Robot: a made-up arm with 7 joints.
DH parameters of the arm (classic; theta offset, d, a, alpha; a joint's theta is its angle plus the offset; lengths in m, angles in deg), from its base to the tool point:
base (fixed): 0 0 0 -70
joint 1: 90 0 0 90
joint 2: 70 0 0 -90
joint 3: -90 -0.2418 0.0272 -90
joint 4: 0 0 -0.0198 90
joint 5: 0 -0.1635 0 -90
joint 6: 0 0 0 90
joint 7: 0 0 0 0
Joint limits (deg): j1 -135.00..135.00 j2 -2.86..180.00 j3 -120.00..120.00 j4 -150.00..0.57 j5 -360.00..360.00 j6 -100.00..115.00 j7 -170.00..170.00
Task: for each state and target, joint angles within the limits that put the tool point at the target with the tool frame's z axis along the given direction. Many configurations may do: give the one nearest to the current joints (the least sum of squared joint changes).
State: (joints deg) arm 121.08 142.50 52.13 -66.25 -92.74 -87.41 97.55
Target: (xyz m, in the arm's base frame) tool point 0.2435 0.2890 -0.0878 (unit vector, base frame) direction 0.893 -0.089 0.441
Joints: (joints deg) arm 105.15 146.29 37.25 -50.11 -59.44 -100.00 97.55
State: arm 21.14 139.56 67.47 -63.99 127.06 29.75 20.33
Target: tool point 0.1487 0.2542 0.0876 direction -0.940 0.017 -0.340
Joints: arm 29.59 94.28 46.70 -97.54 127.01 -2.43 20.33
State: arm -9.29 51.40 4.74 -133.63 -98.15 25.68 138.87
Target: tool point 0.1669 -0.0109 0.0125 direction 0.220 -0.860 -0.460
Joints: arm -46.97 8.18 7.73 -149.89 -100.35 64.98 138.87
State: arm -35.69 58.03 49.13 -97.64 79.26 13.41 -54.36
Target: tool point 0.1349 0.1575 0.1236 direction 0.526 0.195 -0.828
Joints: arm -49.16 58.93 38.97 -123.81 59.69 -23.12 -54.36
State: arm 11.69 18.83 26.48 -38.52 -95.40 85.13 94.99
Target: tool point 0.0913 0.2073 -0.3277 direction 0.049 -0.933 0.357
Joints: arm 1.28 24.11 29.10 -38.78 -72.54 41.59 94.99
